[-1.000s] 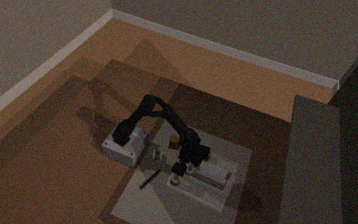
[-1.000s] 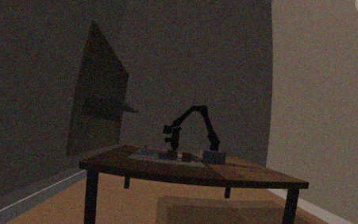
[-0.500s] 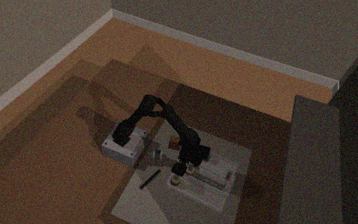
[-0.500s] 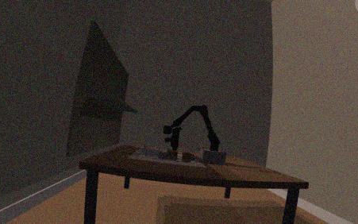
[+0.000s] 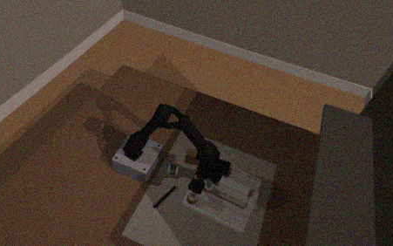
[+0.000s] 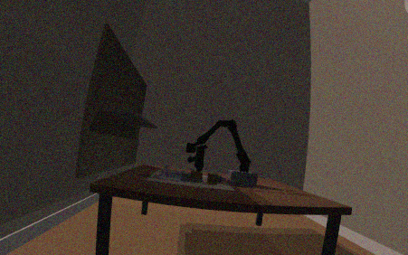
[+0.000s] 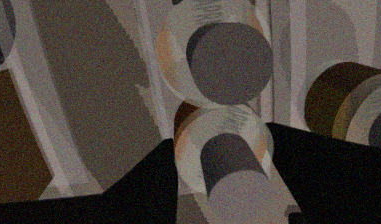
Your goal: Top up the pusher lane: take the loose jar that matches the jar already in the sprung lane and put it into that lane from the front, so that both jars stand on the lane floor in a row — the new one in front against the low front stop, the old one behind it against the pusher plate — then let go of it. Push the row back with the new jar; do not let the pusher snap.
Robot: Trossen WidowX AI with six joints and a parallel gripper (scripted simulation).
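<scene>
Right now my gripper tip is 14 cm short of the lane fixture, 4 cm to the right of it and 1 cm above it. Round my gripper tip: black stick 10 cm behind, 14 cm to the right, 3 cm below.
</scene>
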